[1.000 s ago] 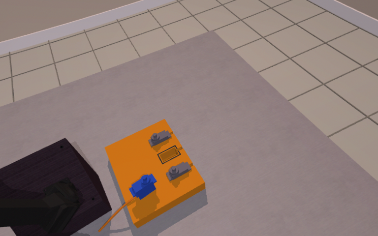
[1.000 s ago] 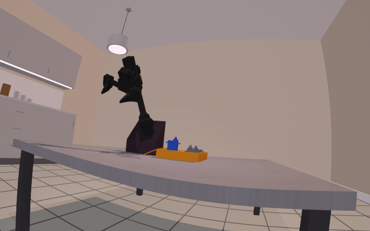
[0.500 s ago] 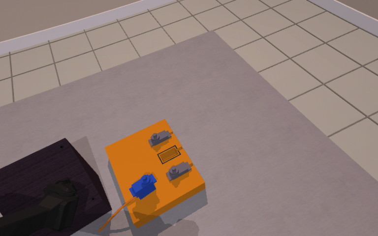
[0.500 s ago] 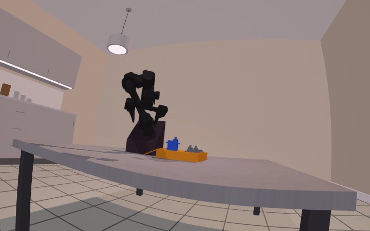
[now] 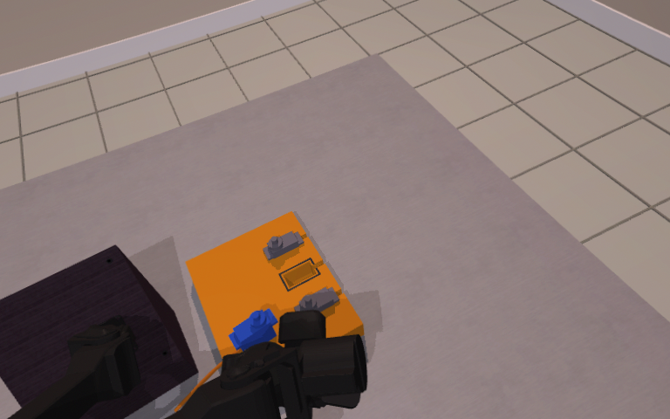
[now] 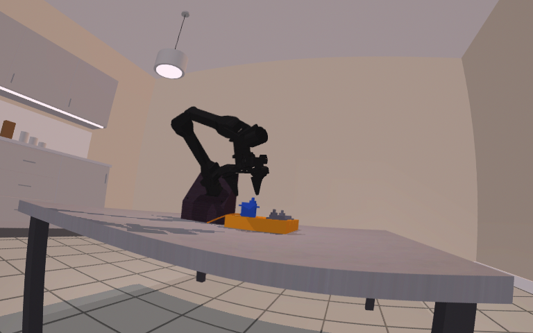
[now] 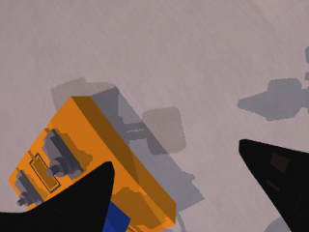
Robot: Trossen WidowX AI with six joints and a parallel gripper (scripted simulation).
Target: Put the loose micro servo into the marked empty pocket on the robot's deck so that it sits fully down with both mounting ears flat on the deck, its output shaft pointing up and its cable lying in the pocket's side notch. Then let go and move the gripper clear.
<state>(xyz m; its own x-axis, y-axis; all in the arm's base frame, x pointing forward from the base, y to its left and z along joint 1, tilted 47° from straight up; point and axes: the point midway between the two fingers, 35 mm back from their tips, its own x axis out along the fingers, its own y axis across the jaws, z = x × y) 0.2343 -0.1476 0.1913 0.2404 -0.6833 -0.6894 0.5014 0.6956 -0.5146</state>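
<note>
The orange deck lies 24 cm to the left of my gripper tip, 10 cm below it and 3 cm behind it.
</note>
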